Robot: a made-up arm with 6 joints.
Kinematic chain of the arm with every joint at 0, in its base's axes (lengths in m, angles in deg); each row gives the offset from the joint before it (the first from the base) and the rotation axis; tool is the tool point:
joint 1: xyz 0 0 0.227 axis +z
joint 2: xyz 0 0.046 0 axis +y
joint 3: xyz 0 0 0.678 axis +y
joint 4: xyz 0 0 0.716 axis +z
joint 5: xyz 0 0 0 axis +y
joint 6: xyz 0 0 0.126 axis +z
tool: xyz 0 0 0
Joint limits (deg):
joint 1: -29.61..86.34
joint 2: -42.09..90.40
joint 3: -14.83..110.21
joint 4: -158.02..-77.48
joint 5: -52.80..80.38
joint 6: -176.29..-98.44
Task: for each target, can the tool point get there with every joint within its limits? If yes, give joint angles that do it. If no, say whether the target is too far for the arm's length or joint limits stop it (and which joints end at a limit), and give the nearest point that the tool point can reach.
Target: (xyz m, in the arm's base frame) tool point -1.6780 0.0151 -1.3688
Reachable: no: too far | nearest point -0.1207 0.3984 -0.5157 | short by 1.817 m
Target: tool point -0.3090 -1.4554 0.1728
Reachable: no: joint limits stop it (at a limit: joint 2, joint 3, joint 4, joint 5) | nearest point -0.2357 -1.1102 1.0359 | short by 0.932 m
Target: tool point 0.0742 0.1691 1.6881
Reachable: yes | joints 51.97 -9.14 29.05 -111.91 0.15 -131.33
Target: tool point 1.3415 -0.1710 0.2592
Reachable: yes | joints -5.64 63.22 50.70 -122.09 52.18 -138.86
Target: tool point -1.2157 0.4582 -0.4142
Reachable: no: joint limits stop it (at a limit: joint 1, joint 3, joint 5) | nearest point -0.1185 0.4371 -0.4969 | short by 1.101 m
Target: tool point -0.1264 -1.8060 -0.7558
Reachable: no: too far | nearest point 0.6188 -0.4417 -0.5106 | short by 1.574 m
